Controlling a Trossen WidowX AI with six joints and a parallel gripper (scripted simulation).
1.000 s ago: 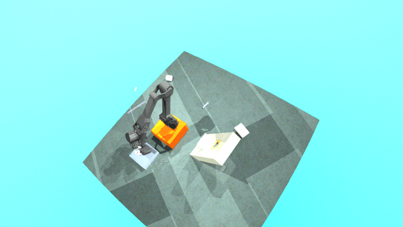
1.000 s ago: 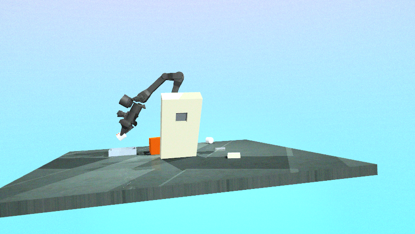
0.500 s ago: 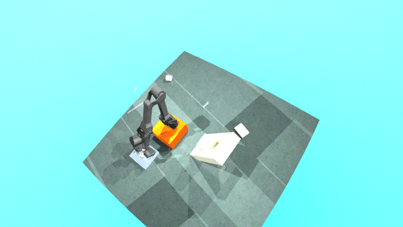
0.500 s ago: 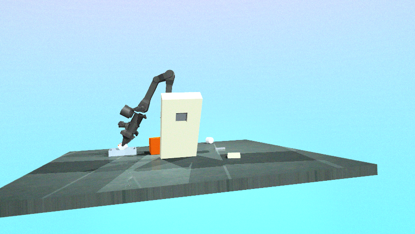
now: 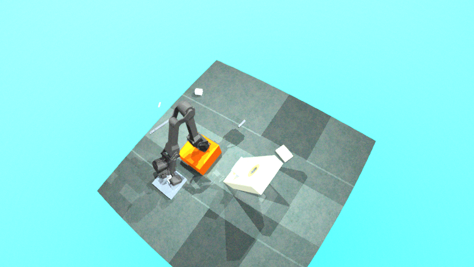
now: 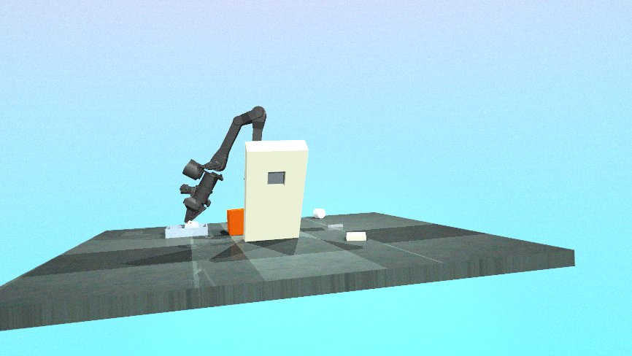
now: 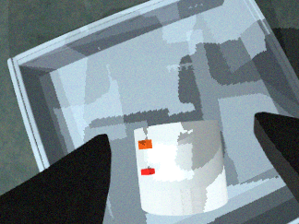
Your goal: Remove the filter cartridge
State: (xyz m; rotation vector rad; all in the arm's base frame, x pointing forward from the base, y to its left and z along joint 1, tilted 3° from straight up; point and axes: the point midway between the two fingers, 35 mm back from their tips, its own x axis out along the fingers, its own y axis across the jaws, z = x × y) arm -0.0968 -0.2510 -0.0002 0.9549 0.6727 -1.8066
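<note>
Now: gripper tip 10 mm short of the filter cartridge, 20 mm to the right of it and 20 mm above it. From my gripper tip the other things lie so: white block 530 mm ahead, 460 mm to the left, 40 mm below; then tray 40 mm below; then service panel 430 mm ahead, 220 mm to the left, 100 mm above.
</note>
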